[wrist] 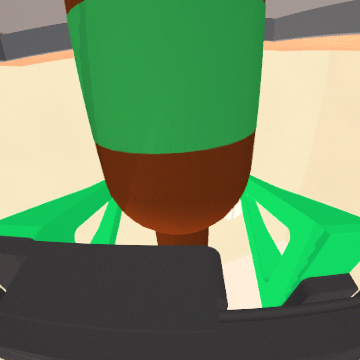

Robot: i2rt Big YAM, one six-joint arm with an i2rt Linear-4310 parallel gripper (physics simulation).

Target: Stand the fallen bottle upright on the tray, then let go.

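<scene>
A brown bottle with a wide green label fills the upper middle of the wrist view. Its rounded shoulder and narrow neck point down the picture, toward the gripper's dark body, which hides the neck's end. The bottle's other end is cut off by the top edge. My gripper is open, with one green finger on each side of the shoulder. The bottle hides the fingertips, and I cannot tell whether either finger touches it. The tray cannot be made out for certain, nor can what the bottle rests on.
A cream surface lies behind the bottle, with a peach edge along its far side. A dark grey band runs beyond that edge. A paler patch shows beside the right finger, and a small white thing shows by the bottle's shoulder.
</scene>
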